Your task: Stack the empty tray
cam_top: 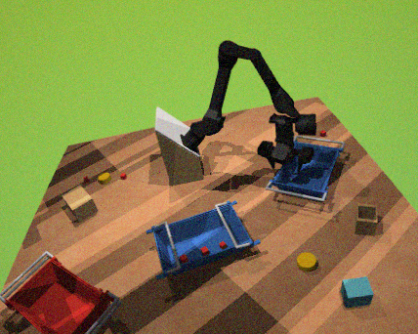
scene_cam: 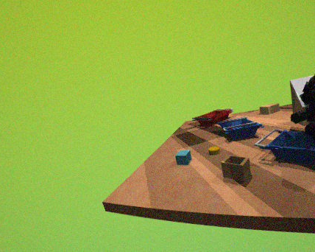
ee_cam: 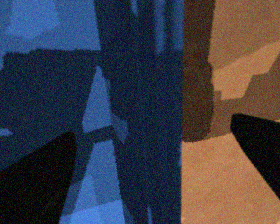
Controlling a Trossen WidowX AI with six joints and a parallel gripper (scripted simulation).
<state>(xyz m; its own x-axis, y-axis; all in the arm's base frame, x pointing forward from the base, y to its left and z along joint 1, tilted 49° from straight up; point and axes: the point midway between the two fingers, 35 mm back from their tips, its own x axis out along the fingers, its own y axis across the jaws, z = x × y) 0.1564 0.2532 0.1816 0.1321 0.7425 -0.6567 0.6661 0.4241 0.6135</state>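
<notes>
My gripper tip is now 50 mm short of the blue tray, 60 mm to the right of it and 30 mm below it. Also, from my gripper tip: brown box: 320 mm ahead, 110 mm to the left; tan block: 120 mm behind, 750 mm to the right, 20 mm above; teal cube: 520 mm ahead, 40 mm to the right, 10 mm above.
</notes>
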